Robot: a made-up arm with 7 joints.
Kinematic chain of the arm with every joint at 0, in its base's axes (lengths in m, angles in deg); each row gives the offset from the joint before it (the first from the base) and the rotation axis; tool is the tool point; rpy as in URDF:
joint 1: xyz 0 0 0.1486 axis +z
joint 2: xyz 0 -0.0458 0.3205 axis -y
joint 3: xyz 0 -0.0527 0.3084 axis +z
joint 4: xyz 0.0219 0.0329 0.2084 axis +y
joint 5: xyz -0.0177 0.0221 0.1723 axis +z
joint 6: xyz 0 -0.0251 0.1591 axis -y
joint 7: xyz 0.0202 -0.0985 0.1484 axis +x
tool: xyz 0 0 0 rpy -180 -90 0
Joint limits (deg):
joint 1: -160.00..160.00
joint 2: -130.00..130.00
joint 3: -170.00..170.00
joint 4: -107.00..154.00
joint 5: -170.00..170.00
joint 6: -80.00..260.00
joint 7: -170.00..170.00
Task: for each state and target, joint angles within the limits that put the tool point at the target. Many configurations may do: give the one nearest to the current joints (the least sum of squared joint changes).
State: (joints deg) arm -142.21 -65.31 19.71 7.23 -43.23 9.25 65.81
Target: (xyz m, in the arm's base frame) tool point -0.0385 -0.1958 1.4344
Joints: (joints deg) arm -98.40 -20.95 -8.35 -4.87 -70.17 29.38 65.81
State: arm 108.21 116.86 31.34 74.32 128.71 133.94 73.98
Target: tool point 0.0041 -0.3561 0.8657
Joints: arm 99.45 75.17 24.10 72.62 127.06 121.21 73.98
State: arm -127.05 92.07 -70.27 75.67 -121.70 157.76 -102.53
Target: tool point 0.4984 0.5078 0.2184
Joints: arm -148.33 125.67 -68.49 61.08 -111.44 162.87 -102.53
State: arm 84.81 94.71 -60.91 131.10 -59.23 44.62 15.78
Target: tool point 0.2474 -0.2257 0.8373
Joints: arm 81.03 86.18 -40.82 150.78 -67.43 47.04 15.78
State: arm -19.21 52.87 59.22 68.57 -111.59 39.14 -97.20
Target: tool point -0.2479 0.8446 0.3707
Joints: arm -53.14 91.45 75.64 61.05 -113.17 39.45 -97.20
